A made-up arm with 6 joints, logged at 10 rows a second.
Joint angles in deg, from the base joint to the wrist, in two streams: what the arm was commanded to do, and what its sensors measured. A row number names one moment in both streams.
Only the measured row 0 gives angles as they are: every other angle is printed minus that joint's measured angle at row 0.
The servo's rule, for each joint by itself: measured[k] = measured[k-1] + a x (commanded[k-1-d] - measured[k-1]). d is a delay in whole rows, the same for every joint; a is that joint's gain. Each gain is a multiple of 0.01, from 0.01 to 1. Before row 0 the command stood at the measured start. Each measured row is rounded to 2 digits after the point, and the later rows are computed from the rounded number. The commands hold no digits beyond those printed.
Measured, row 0:
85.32, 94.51, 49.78, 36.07, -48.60, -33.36
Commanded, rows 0 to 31:
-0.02, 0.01, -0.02, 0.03, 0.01, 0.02
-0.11, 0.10, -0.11, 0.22, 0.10, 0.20
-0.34, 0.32, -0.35, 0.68, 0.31, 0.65
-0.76, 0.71, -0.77, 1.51, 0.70, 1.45
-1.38, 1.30, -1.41, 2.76, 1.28, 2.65
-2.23, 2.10, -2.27, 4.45, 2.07, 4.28
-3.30, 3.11, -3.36, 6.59, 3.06, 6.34
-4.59, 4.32, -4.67, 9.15, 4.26, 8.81
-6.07, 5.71, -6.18, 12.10, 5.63, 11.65
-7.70, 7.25, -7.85, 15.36, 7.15, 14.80
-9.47, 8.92, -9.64, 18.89, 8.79, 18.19
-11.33, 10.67, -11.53, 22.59, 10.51, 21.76
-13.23, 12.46, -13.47, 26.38, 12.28, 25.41
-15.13, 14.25, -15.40, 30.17, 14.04, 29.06
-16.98, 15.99, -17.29, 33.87, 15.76, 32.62
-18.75, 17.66, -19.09, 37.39, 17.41, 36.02
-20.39, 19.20, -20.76, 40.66, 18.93, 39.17
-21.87, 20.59, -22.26, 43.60, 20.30, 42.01
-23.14, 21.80, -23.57, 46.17, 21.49, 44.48
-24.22, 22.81, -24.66, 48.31, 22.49, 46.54
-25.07, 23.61, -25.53, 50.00, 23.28, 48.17
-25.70, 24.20, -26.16, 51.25, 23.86, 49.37
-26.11, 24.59, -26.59, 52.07, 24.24, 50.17
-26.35, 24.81, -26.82, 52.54, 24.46, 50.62
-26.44, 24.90, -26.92, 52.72, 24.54, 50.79
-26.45, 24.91, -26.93, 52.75, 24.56, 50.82
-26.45, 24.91, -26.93, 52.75, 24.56, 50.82
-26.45, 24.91, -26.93, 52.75, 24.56, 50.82
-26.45, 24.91, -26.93, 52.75, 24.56, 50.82
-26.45, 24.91, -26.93, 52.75, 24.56, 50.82
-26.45, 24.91, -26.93, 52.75, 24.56, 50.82
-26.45, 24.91, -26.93, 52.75, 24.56, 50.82
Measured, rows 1 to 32:
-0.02, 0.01, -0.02, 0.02, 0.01, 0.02
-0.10, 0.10, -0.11, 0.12, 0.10, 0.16
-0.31, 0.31, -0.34, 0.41, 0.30, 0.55
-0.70, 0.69, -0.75, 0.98, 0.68, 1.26
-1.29, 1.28, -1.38, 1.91, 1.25, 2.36
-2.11, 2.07, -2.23, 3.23, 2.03, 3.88
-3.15, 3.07, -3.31, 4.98, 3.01, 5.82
-4.40, 4.27, -4.62, 7.15, 4.20, 8.18
-5.85, 5.65, -6.12, 9.72, 5.56, 10.92
-7.46, 7.19, -7.78, 12.65, 7.07, 13.99
-9.21, 8.85, -9.57, 15.89, 8.70, 17.31
-11.05, 10.60, -11.45, 19.37, 10.42, 20.83
-12.95, 12.39, -13.39, 23.02, 12.19, 24.45
-14.85, 14.18, -15.32, 26.74, 13.95, 28.09
-16.70, 15.92, -17.21, 30.45, 15.67, 31.67
-18.48, 17.59, -19.01, 34.06, 17.32, 35.11
-20.14, 19.14, -20.69, 37.49, 18.85, 38.32
-21.65, 20.53, -22.20, 40.67, 20.23, 41.24
-22.95, 21.75, -23.52, 43.53, 21.43, 43.80
-24.05, 22.77, -24.61, 46.02, 22.44, 45.96
-24.94, 23.58, -25.49, 48.09, 23.24, 47.71
-25.60, 24.18, -26.13, 49.73, 23.83, 49.02
-26.04, 24.57, -26.57, 50.95, 24.22, 49.93
-26.31, 24.80, -26.81, 51.78, 24.45, 50.48
-26.42, 24.90, -26.92, 52.27, 24.54, 50.72
-26.45, 24.91, -26.93, 52.52, 24.56, 50.80
-26.45, 24.91, -26.93, 52.64, 24.56, 50.82
-26.45, 24.91, -26.93, 52.70, 24.56, 50.82
-26.45, 24.91, -26.93, 52.73, 24.56, 50.82
-26.45, 24.91, -26.93, 52.74, 24.56, 50.82
-26.45, 24.91, -26.93, 52.75, 24.56, 50.82
-26.45, 24.91, -26.93, 52.75, 24.56, 50.82
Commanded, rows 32 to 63:
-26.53, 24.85, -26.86, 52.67, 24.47, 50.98
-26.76, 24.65, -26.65, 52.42, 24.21, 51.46
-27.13, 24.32, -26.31, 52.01, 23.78, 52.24
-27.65, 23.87, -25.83, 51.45, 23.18, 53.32
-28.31, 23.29, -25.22, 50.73, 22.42, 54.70
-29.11, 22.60, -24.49, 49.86, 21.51, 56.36
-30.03, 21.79, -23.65, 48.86, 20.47, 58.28
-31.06, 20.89, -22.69, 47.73, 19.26, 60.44
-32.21, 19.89, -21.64, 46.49, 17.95, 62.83
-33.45, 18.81, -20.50, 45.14, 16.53, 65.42
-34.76, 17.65, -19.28, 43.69, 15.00, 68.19
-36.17, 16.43, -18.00, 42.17, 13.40, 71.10
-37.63, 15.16, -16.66, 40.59, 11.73, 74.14
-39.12, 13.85, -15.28, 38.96, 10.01, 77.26
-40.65, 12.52, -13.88, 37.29, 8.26, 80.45
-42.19, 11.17, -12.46, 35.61, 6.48, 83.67
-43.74, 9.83, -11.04, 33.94, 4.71, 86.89
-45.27, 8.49, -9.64, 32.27, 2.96, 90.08
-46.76, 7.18, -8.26, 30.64, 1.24, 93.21
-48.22, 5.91, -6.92, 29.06, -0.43, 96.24
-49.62, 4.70, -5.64, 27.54, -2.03, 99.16
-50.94, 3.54, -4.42, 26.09, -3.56, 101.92
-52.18, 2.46, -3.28, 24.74, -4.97, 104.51
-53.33, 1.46, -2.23, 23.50, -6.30, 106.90
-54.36, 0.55, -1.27, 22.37, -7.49, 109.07
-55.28, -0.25, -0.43, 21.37, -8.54, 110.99
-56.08, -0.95, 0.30, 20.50, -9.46, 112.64
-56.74, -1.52, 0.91, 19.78, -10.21, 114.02
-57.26, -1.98, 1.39, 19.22, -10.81, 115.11
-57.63, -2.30, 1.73, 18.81, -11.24, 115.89
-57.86, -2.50, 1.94, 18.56, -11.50, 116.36
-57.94, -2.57, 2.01, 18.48, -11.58, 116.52
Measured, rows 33 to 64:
-26.52, 24.85, -26.86, 52.71, 24.47, 50.95
-26.73, 24.66, -26.66, 52.56, 24.22, 51.35
-27.08, 24.33, -26.32, 52.27, 23.80, 52.05
-27.58, 23.89, -25.85, 51.84, 23.21, 53.05
-28.22, 23.31, -25.25, 51.26, 22.46, 54.35
-28.99, 22.63, -24.52, 50.53, 21.56, 55.94
-29.89, 21.82, -23.68, 49.66, 20.52, 57.79
-30.91, 20.93, -22.73, 48.66, 19.32, 59.88
-32.04, 19.93, -21.68, 47.53, 18.02, 62.21
-33.27, 18.85, -20.55, 46.29, 16.60, 64.75
-34.57, 17.70, -19.33, 44.94, 15.08, 67.47
-35.96, 16.48, -18.05, 43.50, 13.48, 70.34
-37.41, 15.21, -16.72, 41.99, 11.82, 73.34
-38.90, 13.90, -15.34, 40.41, 10.10, 76.44
-40.42, 12.58, -13.94, 38.79, 8.35, 79.61
-41.96, 11.23, -12.52, 37.14, 6.57, 82.82
-43.51, 9.89, -11.10, 35.48, 4.80, 86.04
-45.04, 8.55, -9.70, 33.81, 3.05, 89.23
-46.54, 7.23, -8.32, 32.16, 1.33, 92.37
-48.00, 5.96, -6.98, 30.55, -0.34, 95.43
-49.41, 4.75, -5.69, 28.98, -1.95, 98.38
-50.74, 3.59, -4.47, 27.48, -3.48, 101.18
-51.99, 2.51, -3.33, 26.06, -4.90, 103.81
-53.16, 1.50, -2.27, 24.73, -6.23, 106.25
-54.20, 0.59, -1.31, 23.50, -7.43, 108.48
-55.14, -0.22, -0.47, 22.39, -8.48, 110.46
-55.96, -0.92, 0.27, 21.41, -9.41, 112.18
-56.64, -1.50, 0.88, 20.56, -10.17, 113.63
-57.18, -1.96, 1.37, 19.86, -10.78, 114.80
-57.57, -2.29, 1.72, 19.31, -11.22, 115.66
-57.82, -2.49, 1.93, 18.92, -11.49, 116.21
-57.92, -2.57, 2.01, 18.69, -11.58, 116.45

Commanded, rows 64 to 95:
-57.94, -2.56, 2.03, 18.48, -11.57, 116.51
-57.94, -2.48, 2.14, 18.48, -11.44, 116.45
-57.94, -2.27, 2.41, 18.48, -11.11, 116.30
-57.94, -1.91, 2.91, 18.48, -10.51, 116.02
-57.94, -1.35, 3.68, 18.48, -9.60, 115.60
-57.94, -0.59, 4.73, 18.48, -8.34, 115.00
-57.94, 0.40, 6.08, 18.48, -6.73, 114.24
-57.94, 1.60, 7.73, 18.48, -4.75, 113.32
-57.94, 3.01, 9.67, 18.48, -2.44, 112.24
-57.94, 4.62, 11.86, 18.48, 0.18, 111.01
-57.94, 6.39, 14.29, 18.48, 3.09, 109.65
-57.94, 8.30, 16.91, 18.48, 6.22, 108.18
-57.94, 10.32, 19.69, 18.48, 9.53, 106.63
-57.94, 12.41, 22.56, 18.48, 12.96, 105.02
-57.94, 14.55, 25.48, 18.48, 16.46, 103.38
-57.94, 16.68, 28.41, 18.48, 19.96, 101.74
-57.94, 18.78, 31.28, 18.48, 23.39, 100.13
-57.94, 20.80, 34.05, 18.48, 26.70, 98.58
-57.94, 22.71, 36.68, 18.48, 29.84, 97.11
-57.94, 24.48, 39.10, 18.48, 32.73, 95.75
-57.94, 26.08, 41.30, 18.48, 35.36, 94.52
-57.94, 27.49, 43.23, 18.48, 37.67, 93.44
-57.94, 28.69, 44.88, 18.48, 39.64, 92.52
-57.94, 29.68, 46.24, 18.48, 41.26, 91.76
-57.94, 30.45, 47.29, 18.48, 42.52, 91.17
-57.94, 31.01, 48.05, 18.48, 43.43, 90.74
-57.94, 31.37, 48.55, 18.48, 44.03, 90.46
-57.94, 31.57, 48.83, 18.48, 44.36, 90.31
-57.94, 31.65, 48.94, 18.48, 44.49, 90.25
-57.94, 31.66, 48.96, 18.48, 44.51, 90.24
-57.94, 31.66, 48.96, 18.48, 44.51, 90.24
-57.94, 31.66, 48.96, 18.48, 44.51, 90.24
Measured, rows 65 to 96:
-57.94, -2.56, 2.03, 18.58, -11.57, 116.50
-57.94, -2.48, 2.14, 18.53, -11.45, 116.46
-57.94, -2.28, 2.40, 18.50, -11.13, 116.33
-57.94, -1.92, 2.89, 18.49, -10.54, 116.09
-57.94, -1.37, 3.65, 18.48, -9.65, 115.70
-57.94, -0.62, 4.69, 18.48, -8.41, 115.15
-57.94, 0.36, 6.02, 18.48, -6.81, 114.43
-57.94, 1.55, 7.66, 18.48, -4.85, 113.55
-57.94, 2.95, 9.59, 18.48, -2.56, 112.52
-57.94, 4.55, 11.77, 18.48, 0.04, 111.33
-57.94, 6.32, 14.19, 18.48, 2.94, 110.00
-57.94, 8.22, 16.80, 18.48, 6.06, 108.56
-57.94, 10.24, 19.57, 18.48, 9.36, 107.04
-57.94, 12.32, 22.44, 18.48, 12.78, 105.44
-57.94, 14.46, 25.36, 18.48, 16.28, 103.81
-57.94, 16.59, 28.29, 18.48, 19.78, 102.17
-57.94, 18.69, 31.16, 18.48, 23.21, 100.56
-57.94, 20.72, 33.93, 18.48, 26.53, 99.00
-57.94, 22.63, 36.57, 18.48, 29.67, 97.51
-57.94, 24.41, 39.00, 18.48, 32.58, 96.12
-57.94, 26.01, 41.21, 18.48, 35.22, 94.86
-57.94, 27.43, 43.15, 18.48, 37.55, 93.74
-57.94, 28.64, 44.81, 18.48, 39.54, 92.78
-57.94, 29.64, 46.18, 18.48, 41.17, 91.97
-57.94, 30.42, 47.25, 18.48, 42.45, 91.34
-57.94, 30.99, 48.02, 18.48, 43.38, 90.87
-57.94, 31.35, 48.53, 18.48, 44.00, 90.55
-57.94, 31.56, 48.82, 18.48, 44.34, 90.36
-57.94, 31.65, 48.94, 18.48, 44.48, 90.27
-57.94, 31.66, 48.96, 18.48, 44.51, 90.25
-57.94, 31.66, 48.96, 18.48, 44.51, 90.24
-57.94, 31.66, 48.96, 18.48, 44.51, 90.24

